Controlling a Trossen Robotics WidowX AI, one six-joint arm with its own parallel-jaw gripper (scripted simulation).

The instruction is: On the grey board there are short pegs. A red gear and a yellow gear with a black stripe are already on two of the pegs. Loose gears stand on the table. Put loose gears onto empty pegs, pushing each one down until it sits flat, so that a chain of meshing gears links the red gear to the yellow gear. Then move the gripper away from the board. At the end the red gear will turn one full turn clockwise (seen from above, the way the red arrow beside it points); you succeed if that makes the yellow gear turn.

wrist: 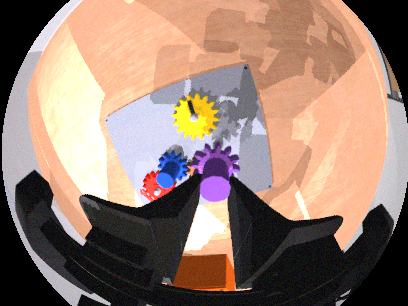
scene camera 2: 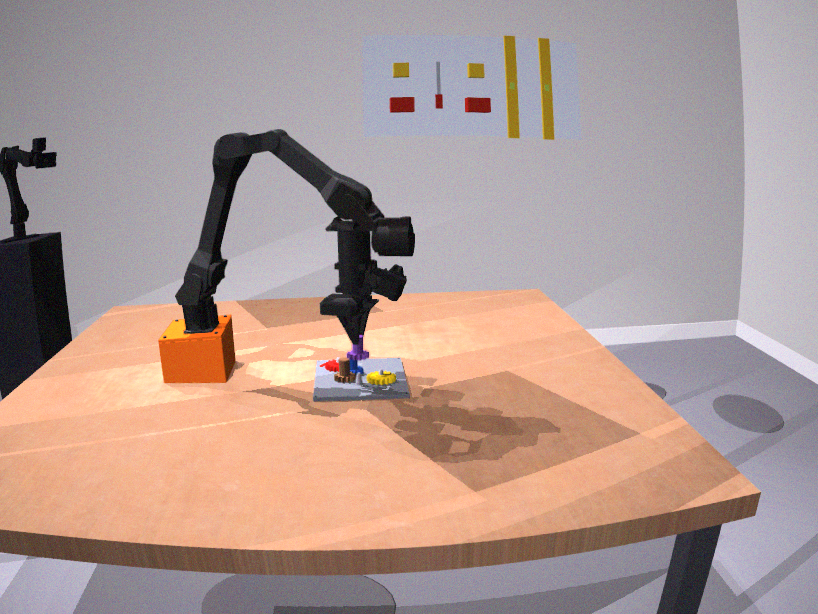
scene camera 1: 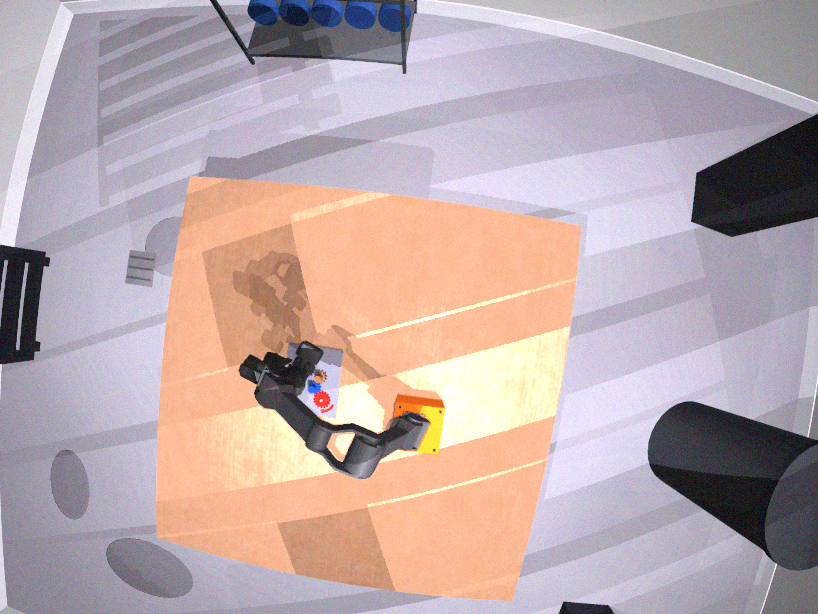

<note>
The gripper carries a purple gear. Further things: a blue gear.
The gripper shows as well in the wrist view and in scene camera 1.
</note>
